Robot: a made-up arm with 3 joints. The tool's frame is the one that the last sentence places. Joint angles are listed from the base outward.
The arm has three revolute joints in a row. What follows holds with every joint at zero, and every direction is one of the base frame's. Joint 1 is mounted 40 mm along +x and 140 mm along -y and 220 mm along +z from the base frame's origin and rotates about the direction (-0.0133, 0.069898, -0.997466), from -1.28 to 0.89 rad. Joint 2 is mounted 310 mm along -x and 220 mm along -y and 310 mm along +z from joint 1 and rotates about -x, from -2.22 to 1.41 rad. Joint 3 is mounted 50 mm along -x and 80 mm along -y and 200 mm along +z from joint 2 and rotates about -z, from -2.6 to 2.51 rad. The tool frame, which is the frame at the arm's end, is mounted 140 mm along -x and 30 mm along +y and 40 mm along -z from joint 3; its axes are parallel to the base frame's.
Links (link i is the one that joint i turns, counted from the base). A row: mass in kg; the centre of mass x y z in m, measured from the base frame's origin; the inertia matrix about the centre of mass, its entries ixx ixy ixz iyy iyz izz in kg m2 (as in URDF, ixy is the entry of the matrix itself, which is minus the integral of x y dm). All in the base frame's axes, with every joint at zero. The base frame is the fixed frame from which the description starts. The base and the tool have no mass.
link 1: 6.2; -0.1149 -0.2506 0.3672; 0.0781 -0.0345 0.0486 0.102 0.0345 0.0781
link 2: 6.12; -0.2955 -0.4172 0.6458; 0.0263 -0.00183 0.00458 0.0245 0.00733 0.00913
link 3: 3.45; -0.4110 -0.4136 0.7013; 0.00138 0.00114 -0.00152 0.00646 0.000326 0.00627
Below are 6 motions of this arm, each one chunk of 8 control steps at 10 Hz.
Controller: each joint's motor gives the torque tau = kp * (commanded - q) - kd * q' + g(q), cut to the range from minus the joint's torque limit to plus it. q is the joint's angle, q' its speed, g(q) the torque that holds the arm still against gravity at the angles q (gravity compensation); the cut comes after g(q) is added. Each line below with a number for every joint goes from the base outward.
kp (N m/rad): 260 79 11
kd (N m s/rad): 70 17 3.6
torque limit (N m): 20 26 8.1
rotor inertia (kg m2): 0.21 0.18 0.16
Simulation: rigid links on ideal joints. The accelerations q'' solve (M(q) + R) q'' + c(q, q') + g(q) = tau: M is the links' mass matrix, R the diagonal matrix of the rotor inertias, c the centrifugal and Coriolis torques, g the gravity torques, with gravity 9.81 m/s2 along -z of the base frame. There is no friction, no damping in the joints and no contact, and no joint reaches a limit. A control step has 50 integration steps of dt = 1/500 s. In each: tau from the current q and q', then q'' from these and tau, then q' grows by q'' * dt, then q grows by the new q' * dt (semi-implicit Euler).
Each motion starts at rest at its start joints. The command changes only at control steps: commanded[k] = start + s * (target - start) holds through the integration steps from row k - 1 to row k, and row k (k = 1, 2, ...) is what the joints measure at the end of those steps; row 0 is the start. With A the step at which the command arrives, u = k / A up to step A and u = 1 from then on. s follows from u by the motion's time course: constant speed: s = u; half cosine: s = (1 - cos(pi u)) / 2; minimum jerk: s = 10 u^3 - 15 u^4 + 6 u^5; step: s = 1 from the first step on.
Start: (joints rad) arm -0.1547 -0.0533 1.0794
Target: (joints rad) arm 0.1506 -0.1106 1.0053
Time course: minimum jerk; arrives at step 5
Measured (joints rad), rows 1 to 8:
1: -0.1503 -0.0555 1.0790
2: -0.1264 -0.0656 1.0761
3: -0.0768 -0.0809 1.0675
4: -0.0132 -0.0931 1.0531
5: 0.0411 -0.0975 1.0377
6: 0.0791 -0.0993 1.0258
7: 0.1041 -0.1012 1.0181
8: 0.1204 -0.1032 1.0133

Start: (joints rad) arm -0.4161 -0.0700 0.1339
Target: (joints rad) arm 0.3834 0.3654 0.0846
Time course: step
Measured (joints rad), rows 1 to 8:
1: -0.4061 0.0573 0.1058
2: -0.3197 0.1592 0.0781
3: -0.1517 0.2181 0.0524
4: 0.0269 0.2793 0.0485
5: 0.1530 0.3265 0.0670
6: 0.2353 0.3528 0.0846
7: 0.2882 0.3652 0.0947
8: 0.3221 0.3700 0.0986

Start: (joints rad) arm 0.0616 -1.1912 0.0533
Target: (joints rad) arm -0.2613 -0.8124 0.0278
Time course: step
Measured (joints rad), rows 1 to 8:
1: 0.0195 -1.0805 0.0379
2: -0.0684 -0.9711 0.0369
3: -0.1371 -0.9083 0.0350
4: -0.1822 -0.8713 0.0317
5: -0.2111 -0.8488 0.0291
6: -0.2294 -0.8350 0.0276
7: -0.2410 -0.8264 0.0269
8: -0.2484 -0.8211 0.0267

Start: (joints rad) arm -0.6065 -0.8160 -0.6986
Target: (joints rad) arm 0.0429 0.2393 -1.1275
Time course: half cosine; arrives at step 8
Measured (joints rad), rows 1 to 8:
1: -0.6013 -0.8038 -0.7048
2: -0.5800 -0.7578 -0.7260
3: -0.5358 -0.6669 -0.7634
4: -0.4672 -0.5346 -0.8141
5: -0.3780 -0.3737 -0.8719
6: -0.2778 -0.2042 -0.9281
7: -0.1812 -0.0486 -0.9743
8: -0.1025 0.0713 -1.0060

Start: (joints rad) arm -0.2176 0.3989 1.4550
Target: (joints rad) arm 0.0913 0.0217 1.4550
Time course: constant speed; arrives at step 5
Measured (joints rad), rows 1 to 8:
1: -0.2004 0.3709 1.4563
2: -0.1688 0.3245 1.4573
3: -0.1274 0.2670 1.4578
4: -0.0793 0.2027 1.4578
5: -0.0267 0.1342 1.4577
6: 0.0120 0.0913 1.4556
7: 0.0383 0.0652 1.4537
8: 0.0560 0.0491 1.4528

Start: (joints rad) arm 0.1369 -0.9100 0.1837
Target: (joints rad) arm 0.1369 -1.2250 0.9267
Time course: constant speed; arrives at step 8
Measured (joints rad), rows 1 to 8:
1: 0.1372 -0.9232 0.2003
2: 0.1372 -0.9470 0.2378
3: 0.1372 -0.9771 0.2918
4: 0.1372 -1.0109 0.3576
5: 0.1372 -1.0468 0.4319
6: 0.1372 -1.0841 0.5119
7: 0.1372 -1.1222 0.5960
8: 0.1372 -1.1608 0.6829

